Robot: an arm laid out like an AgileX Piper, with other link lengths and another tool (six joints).
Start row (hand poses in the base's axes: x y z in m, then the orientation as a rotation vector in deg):
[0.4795 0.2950 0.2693 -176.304 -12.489 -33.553]
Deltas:
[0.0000 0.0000 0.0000 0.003 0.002 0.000]
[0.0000 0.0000 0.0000 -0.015 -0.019 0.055]
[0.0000 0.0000 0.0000 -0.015 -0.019 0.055]
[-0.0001 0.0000 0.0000 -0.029 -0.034 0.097]
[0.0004 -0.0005 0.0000 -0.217 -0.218 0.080]
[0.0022 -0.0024 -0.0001 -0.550 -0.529 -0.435]
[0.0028 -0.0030 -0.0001 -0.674 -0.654 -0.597]
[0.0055 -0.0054 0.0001 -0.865 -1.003 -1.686]
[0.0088 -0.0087 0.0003 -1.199 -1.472 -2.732]
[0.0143 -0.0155 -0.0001 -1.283 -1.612 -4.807]
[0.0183 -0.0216 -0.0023 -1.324 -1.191 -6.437]
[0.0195 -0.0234 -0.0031 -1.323 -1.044 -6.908]
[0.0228 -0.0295 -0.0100 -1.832 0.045 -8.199]
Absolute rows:
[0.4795 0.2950 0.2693 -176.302 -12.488 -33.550]
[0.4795 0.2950 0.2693 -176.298 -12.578 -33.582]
[0.4795 0.2950 0.2693 -176.298 -12.578 -33.582]
[0.4794 0.2950 0.2693 -176.296 -12.648 -33.604]
[0.4799 0.2945 0.2693 176.214 12.675 33.861]
[0.4817 0.2926 0.2692 175.742 11.951 34.219]
[0.4823 0.2920 0.2692 175.564 11.728 34.366]
[0.4850 0.2896 0.2694 175.158 10.090 34.798]
[0.4883 0.2863 0.2696 174.559 8.559 35.365]
[0.4938 0.2795 0.2692 174.178 5.399 35.458]
[0.4978 0.2734 0.2670 174.062 2.920 34.733]
[0.4990 0.2716 0.2662 174.043 2.202 34.489]
[0.5023 0.2655 0.2593 173.738 0.382 32.641]

